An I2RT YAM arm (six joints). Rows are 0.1 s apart.
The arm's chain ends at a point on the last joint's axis. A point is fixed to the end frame.
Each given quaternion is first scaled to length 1.
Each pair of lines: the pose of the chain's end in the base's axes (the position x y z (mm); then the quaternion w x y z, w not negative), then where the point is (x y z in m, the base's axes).
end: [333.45 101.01 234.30 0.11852 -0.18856 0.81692 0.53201]
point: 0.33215 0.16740 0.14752
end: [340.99 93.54 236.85 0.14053 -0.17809 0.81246 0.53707]
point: 0.34429 0.16194 0.15170
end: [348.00 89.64 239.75 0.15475 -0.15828 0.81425 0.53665]
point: 0.35474 0.15848 0.15516
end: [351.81 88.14 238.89 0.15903 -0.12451 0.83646 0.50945]
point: 0.36113 0.15149 0.15035
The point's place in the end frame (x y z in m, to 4 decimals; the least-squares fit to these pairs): 0.0233 -0.0469 0.0959
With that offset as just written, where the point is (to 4 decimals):
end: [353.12 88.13 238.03 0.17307 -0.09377 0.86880 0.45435]
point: 0.3673 0.1401 0.1430
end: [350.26 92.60 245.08 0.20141 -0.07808 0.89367 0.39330]
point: 0.3717 0.1317 0.1453
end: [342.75 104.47 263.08 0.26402 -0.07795 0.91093 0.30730]
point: 0.3788 0.1251 0.1620
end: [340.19 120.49 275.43 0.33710 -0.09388 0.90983 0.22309]
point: 0.3925 0.1236 0.1795
